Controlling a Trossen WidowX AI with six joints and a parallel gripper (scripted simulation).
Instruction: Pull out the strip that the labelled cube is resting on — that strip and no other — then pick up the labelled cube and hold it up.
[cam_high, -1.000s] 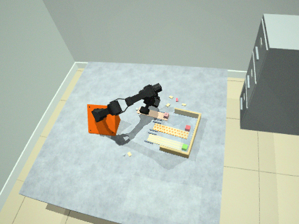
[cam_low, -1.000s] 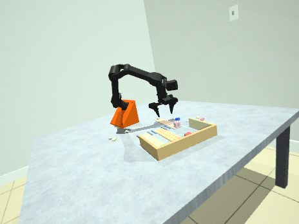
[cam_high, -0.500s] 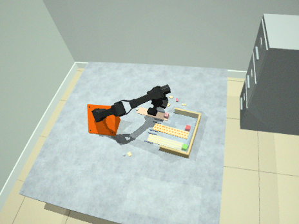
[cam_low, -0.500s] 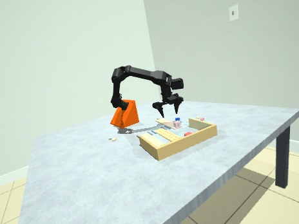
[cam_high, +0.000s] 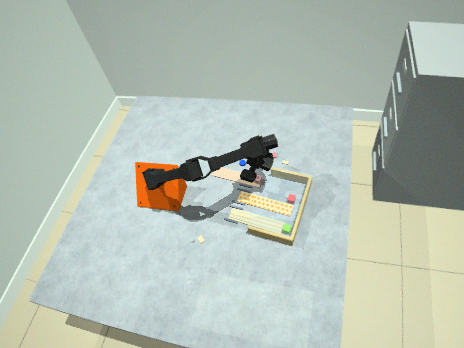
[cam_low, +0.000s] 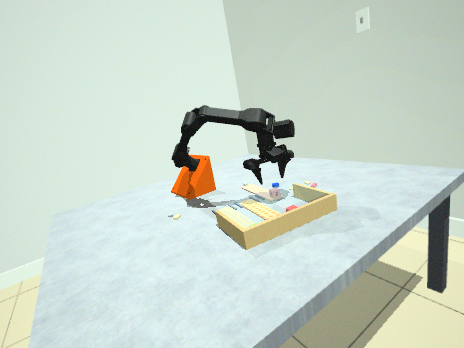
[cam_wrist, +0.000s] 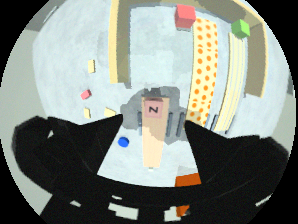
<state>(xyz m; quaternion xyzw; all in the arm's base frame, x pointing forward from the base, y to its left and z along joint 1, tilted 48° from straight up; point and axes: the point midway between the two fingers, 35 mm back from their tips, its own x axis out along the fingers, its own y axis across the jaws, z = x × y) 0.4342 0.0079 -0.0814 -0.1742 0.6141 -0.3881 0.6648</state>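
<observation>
The blue disc is 110 mm to the left of my gripper tip, 80 mm behind it and 60 mm below it.
</observation>
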